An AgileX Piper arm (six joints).
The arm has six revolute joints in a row. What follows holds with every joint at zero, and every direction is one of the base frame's. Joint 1 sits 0.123 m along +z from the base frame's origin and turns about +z. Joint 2 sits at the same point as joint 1 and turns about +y. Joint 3 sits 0.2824 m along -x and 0.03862 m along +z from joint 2 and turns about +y. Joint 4 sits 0.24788 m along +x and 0.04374 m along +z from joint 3 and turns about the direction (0.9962, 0, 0.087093). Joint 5 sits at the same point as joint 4 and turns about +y. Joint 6 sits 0.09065 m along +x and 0.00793 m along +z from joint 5 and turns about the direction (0.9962, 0, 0.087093). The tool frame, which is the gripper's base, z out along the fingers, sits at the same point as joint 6; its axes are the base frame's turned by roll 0, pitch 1.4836 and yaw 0 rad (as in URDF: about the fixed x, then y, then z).
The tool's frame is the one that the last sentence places.
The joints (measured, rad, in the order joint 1, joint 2, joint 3, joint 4, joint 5, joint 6), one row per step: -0.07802 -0.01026 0.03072 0.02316 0.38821 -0.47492; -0.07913 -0.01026 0.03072 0.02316 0.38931 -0.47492; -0.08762 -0.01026 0.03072 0.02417 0.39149 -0.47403; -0.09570 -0.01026 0.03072 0.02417 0.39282 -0.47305; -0.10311 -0.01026 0.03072 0.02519 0.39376 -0.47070; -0.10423 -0.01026 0.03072 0.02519 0.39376 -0.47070; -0.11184 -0.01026 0.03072 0.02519 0.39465 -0.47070; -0.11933 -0.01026 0.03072 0.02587 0.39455 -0.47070; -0.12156 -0.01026 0.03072 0.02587 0.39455 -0.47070; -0.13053 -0.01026 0.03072 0.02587 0.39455 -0.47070; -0.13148 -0.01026 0.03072 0.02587 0.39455 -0.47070; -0.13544 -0.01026 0.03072 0.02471 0.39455 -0.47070; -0.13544 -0.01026 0.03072 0.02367 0.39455 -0.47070; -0.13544 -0.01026 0.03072 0.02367 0.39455 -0.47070; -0.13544 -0.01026 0.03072 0.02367 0.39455 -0.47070
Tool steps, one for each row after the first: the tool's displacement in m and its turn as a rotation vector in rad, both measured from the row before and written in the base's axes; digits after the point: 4 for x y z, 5 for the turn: 0.0000 -0.0001 -0.0001 0.00008 0.00110 -0.00108; -0.0001 -0.0004 -0.0002 0.00202 0.00203 -0.00865; -0.0001 -0.0004 -0.0001 0.00105 0.00125 -0.00836; -0.0001 -0.0003 -0.0001 0.00332 0.00064 -0.00807; 0.0000 -0.0001 0.0000 0.00000 0.00000 -0.00112; -0.0001 -0.0004 -0.0001 0.00009 0.00088 -0.00759; 0.0000 -0.0004 0.0000 0.00066 -0.00018 -0.00745; 0.0000 -0.0001 0.0000 0.00000 0.00000 -0.00223; -0.0001 -0.0005 0.0000 0.00000 0.00000 -0.00897; 0.0000 0.0000 0.0000 0.00000 0.00000 -0.00095; 0.0000 -0.0002 0.0000 -0.00115 0.00015 -0.00404; 0.0000 0.0000 0.0000 -0.00103 0.00014 -0.00007; 0.0000 0.0000 0.0000 0.00000 0.00000 0.00000; 0.0000 0.0000 0.0000 0.00000 0.00000 0.00000
